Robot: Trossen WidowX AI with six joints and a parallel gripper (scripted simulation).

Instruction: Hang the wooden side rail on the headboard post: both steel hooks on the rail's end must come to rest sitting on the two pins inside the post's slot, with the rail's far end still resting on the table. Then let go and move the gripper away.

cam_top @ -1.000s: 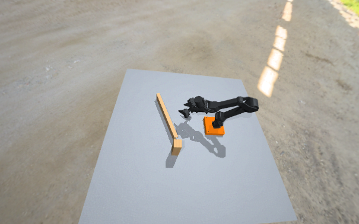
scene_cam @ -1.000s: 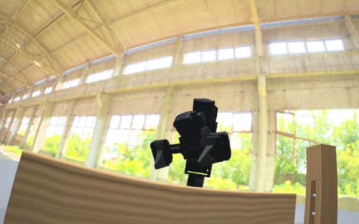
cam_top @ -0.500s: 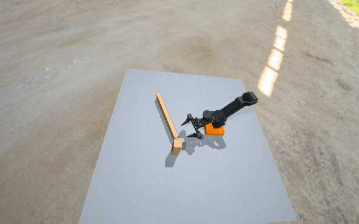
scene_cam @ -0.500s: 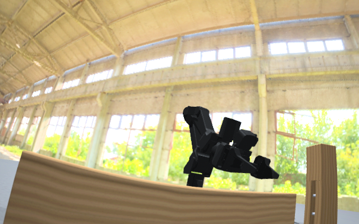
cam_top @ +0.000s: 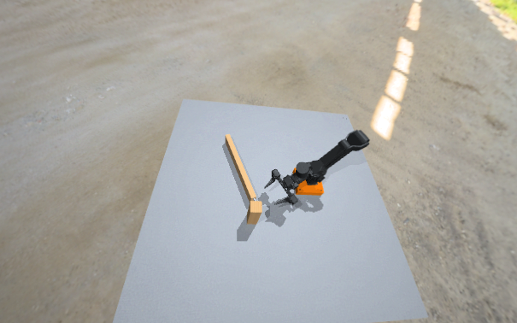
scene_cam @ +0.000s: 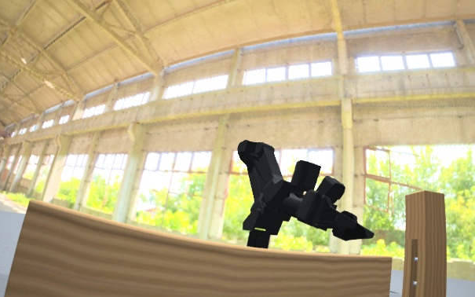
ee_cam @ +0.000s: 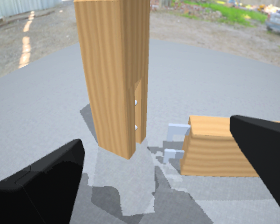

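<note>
Now: gripper tip 80 mm short of the headboard post, 70 mm to the right of it and 30 mm above it.
</note>
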